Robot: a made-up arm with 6 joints.
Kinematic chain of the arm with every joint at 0, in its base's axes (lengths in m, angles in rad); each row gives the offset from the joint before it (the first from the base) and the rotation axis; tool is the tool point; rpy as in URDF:
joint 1: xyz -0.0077 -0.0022 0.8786 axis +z
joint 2: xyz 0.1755 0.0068 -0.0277 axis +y
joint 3: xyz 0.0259 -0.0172 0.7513 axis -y
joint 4: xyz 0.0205 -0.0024 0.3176 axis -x
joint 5: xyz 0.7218 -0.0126 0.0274 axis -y
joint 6: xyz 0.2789 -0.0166 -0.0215 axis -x
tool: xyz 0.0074 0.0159 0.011 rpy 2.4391 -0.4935 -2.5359
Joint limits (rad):
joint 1: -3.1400..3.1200
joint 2: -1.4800..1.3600
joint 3: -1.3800..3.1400
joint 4: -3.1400..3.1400
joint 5: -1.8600..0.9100
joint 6: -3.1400..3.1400
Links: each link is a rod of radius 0.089 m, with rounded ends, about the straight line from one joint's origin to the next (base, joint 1, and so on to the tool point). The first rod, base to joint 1, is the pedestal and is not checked.
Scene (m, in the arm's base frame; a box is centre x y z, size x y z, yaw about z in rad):
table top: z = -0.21
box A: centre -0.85 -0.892 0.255 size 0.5 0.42 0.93 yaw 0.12
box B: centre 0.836 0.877 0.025 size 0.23 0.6 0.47 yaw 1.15
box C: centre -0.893 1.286 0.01 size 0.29 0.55 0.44 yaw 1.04
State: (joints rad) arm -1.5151 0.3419 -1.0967 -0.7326 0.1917 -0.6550
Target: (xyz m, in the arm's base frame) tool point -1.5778 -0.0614 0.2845
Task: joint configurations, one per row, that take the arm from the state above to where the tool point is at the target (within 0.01 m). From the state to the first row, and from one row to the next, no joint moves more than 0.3 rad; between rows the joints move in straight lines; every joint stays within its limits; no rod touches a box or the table.
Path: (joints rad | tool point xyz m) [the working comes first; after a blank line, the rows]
Joints at the target: -3.0241 1.1656 -0.1224 -0.6440 0.4779 -0.6564
Straight joint move there: touches box A.

1: -1.6898 0.4298 -0.8178 -0.7189 0.3227 -0.5959 | -0.2551 -1.1849 0.6844
2: -1.8646 0.5177 -0.5388 -0.7052 0.4536 -0.5367 | -0.5410 -1.3307 0.8245
3: -2.0393 0.6056 -0.2599 -0.6915 0.5846 -0.4776 | -0.8591 -1.3653 0.9933
4: -2.2140 0.6935 0.0190 -0.6779 0.7155 -0.4185 | -1.1678 -1.2827 1.1788
5: -2.3887 0.7814 0.2979 -0.6642 0.8465 -0.3594 | -1.4266 -1.0934 1.3681
6: -2.6005 0.9095 0.1578 -0.6574 0.7236 -0.4584 | -1.6407 -0.7980 0.9830
7: -2.8123 1.0376 0.0177 -0.6507 0.6008 -0.5574 | -1.6953 -0.4281 0.6119
8: -3.0241 1.1656 -0.1224 -0.6440 0.4779 -0.6564 | -1.5778 -0.0614 0.2846

